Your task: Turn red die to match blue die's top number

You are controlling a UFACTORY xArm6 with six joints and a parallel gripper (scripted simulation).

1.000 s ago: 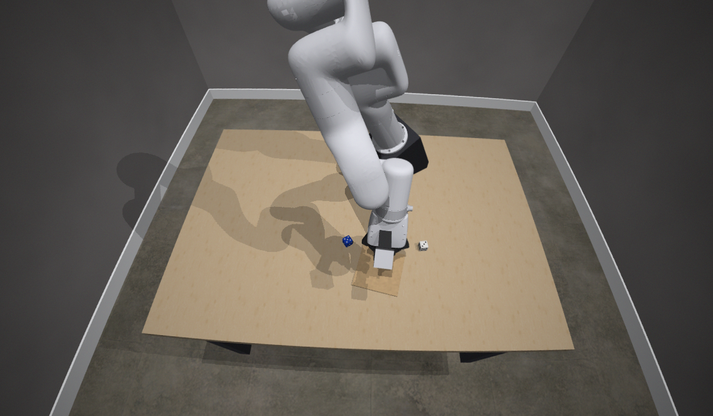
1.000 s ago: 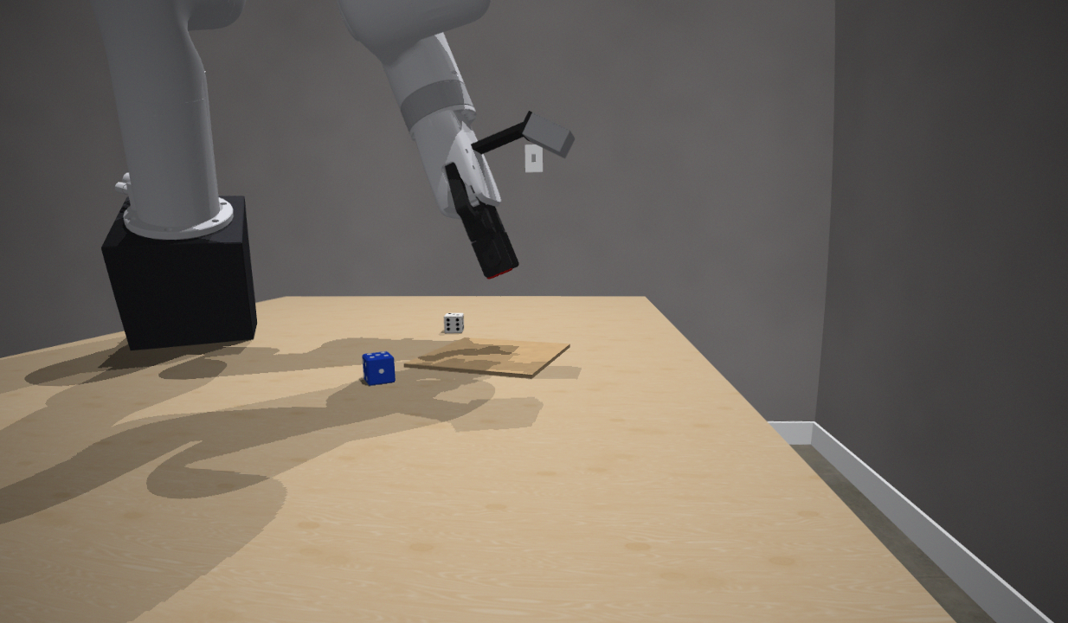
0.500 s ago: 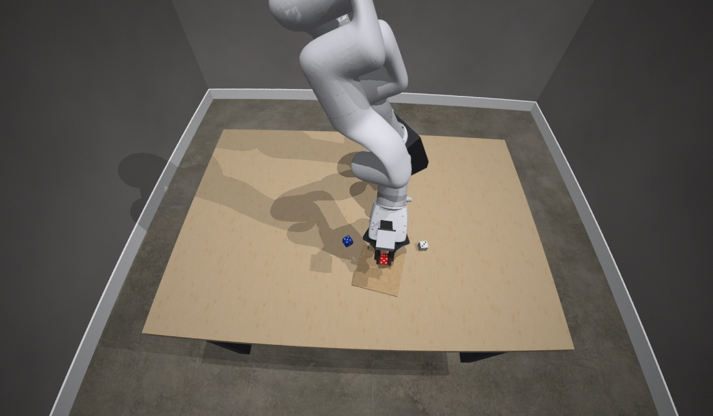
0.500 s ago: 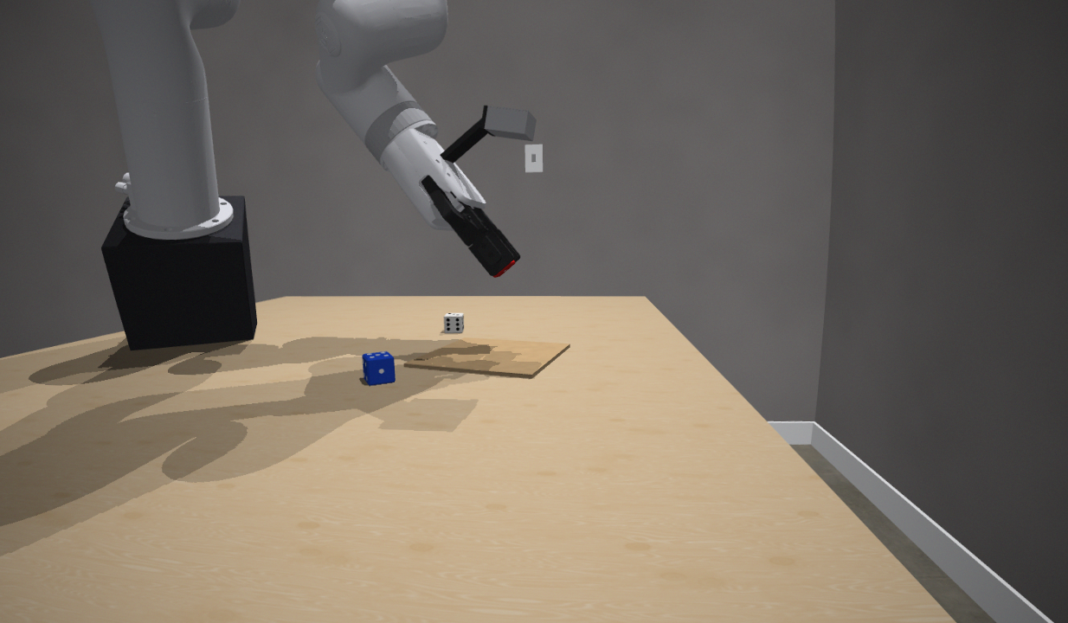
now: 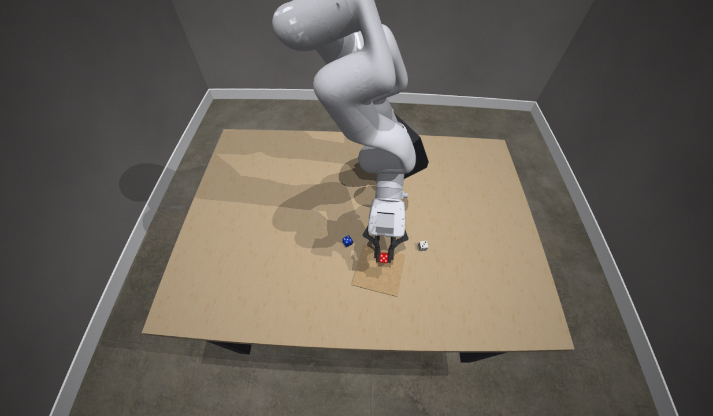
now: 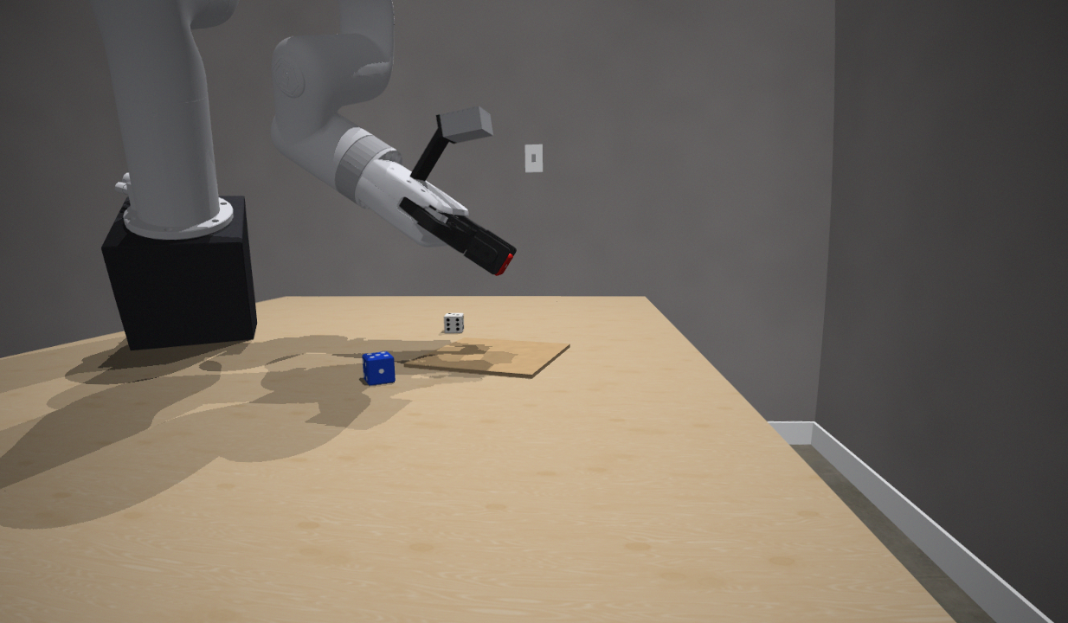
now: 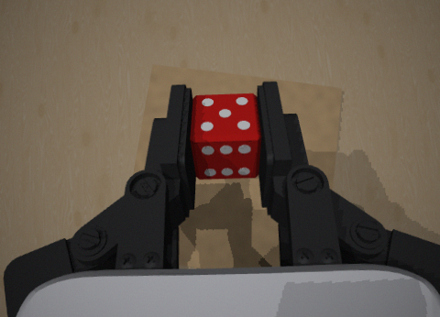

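The mat is 110 mm below my hand. Round my hand: red die 10 mm below, 10 mm ahead; then blue die 110 mm to the right, 100 mm below, 90 mm behind; then white die 140 mm to the left, 100 mm below, 80 mm behind.
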